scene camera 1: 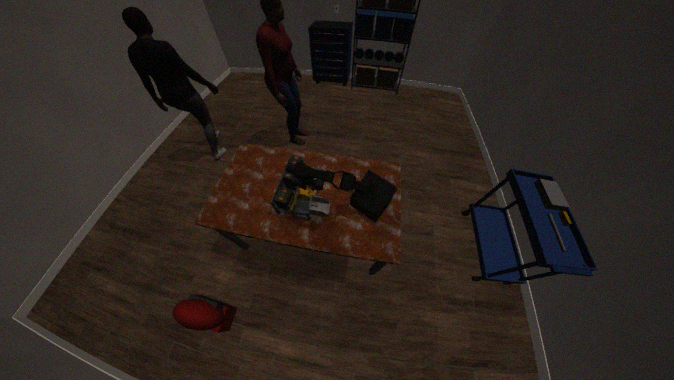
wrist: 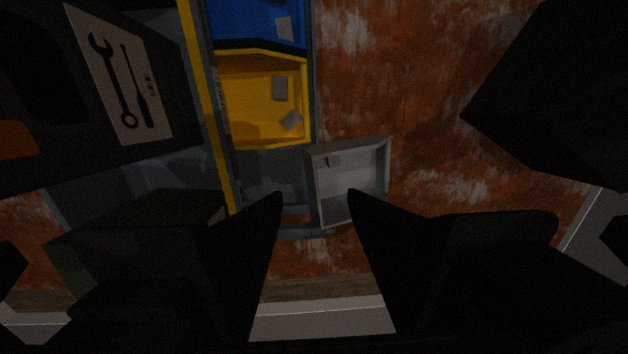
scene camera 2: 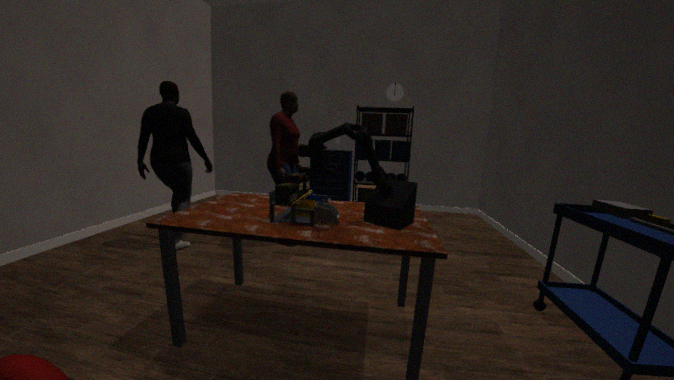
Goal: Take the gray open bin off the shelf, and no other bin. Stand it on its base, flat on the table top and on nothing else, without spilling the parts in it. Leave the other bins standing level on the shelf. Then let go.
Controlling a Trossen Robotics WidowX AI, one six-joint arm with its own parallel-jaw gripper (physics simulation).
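Where they show: gripper, between the fingertips: (scene camera 1: 309, 190) (wrist: 315, 196) (scene camera 2: 317, 186); arm's base, origin of its link: (scene camera 1: 370, 190) (scene camera 2: 387, 192).
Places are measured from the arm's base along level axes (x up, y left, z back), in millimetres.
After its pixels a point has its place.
The gray open bin (scene camera 1: 320, 206) {x -148, y 147, z -289 mm} (scene camera 2: 328, 214) {x -105, y 210, z -257 mm} (wrist: 352, 175) {x -150, y 177, z -273 mm} sits askew at the shelf's (scene camera 2: 272, 207) {x -83, y 298, z -532 mm} (wrist: 272, 172) {x -159, y 193, z -413 mm} front edge, most of it past that edge. Small gray parts show at its inner far left in the wrist view. Whether its base touches the table (scene camera 1: 250, 210) {x -164, y 350, z -743 mm} (scene camera 2: 220, 220) {x -165, y 393, z -791 mm} (wrist: 360, 90) {x -164, y 41, z -287 mm} is unclear. The yellow bin (scene camera 2: 306, 204) {x -89, y 136, z -418 mm} (wrist: 255, 110) {x -155, y 94, z -445 mm} and the blue bin (scene camera 2: 320, 198) {x -97, y -76, z -426 mm} (wrist: 245, 22) {x -155, y -14, z -461 mm} stand on the shelf, with gray parts inside. My gripper (wrist: 315, 196) {x 18, y 142, z -353 mm} is partly open and empty; in the wrist view its fingertips overlap the bin's near left part, at unclear height.
Dark cases (scene camera 1: 283, 197) {x 33, y 254, z -471 mm} (scene camera 2: 286, 193) {x -4, y 286, z -457 mm} (wrist: 125, 212) {x -8, y 191, z -512 mm} stand on the shelf's upper level behind a yellow bar (wrist: 210, 125) {x -52, y 113, z -458 mm}, left of the bins in the wrist view. The arm's black base (scene camera 1: 374, 196) {x -8, y 25, z 36 mm} (scene camera 2: 392, 205) {x -48, y 91, z 45 mm} (wrist: 560, 95) {x -56, y 28, z -101 mm} stands to the right on the table.
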